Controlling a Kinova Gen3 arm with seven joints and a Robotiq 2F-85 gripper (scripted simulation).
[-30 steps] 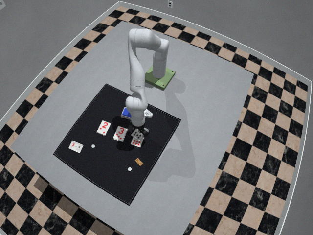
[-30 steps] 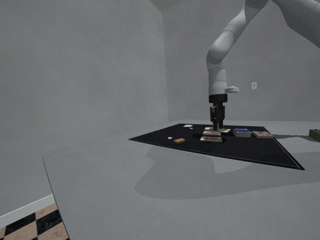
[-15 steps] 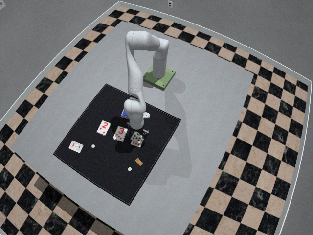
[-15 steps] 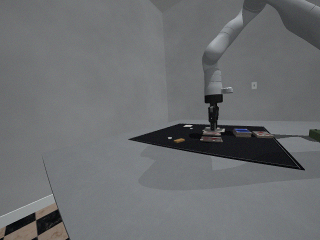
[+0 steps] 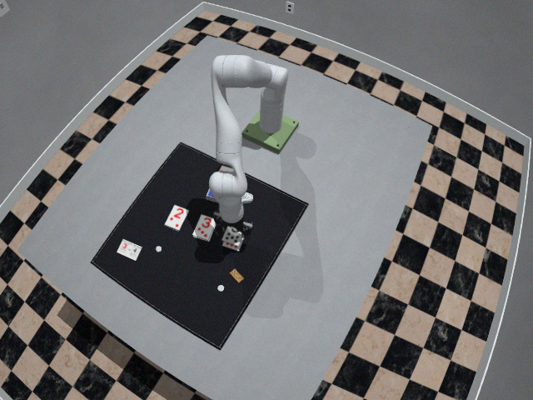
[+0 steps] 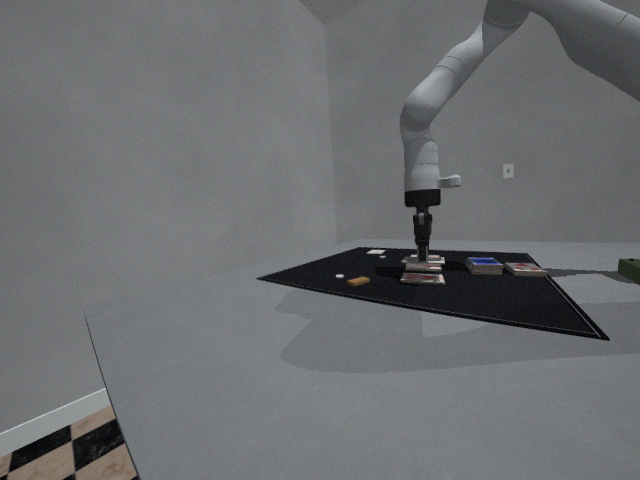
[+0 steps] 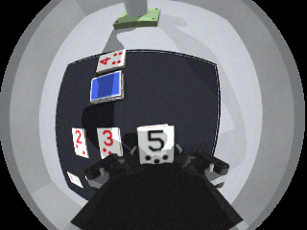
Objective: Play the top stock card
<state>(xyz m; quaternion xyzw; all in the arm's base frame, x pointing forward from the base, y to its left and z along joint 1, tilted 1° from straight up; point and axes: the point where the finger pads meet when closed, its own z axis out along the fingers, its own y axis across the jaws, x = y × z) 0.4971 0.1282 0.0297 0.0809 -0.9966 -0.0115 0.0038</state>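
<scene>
Right now my hand is 12 cm short of the small wooden block, 8 cm to the right of it and 5 cm above it. From my hand the other things lie so: black mat (7 cm ahead, 13 cm to the right, 7 cm below).
</scene>
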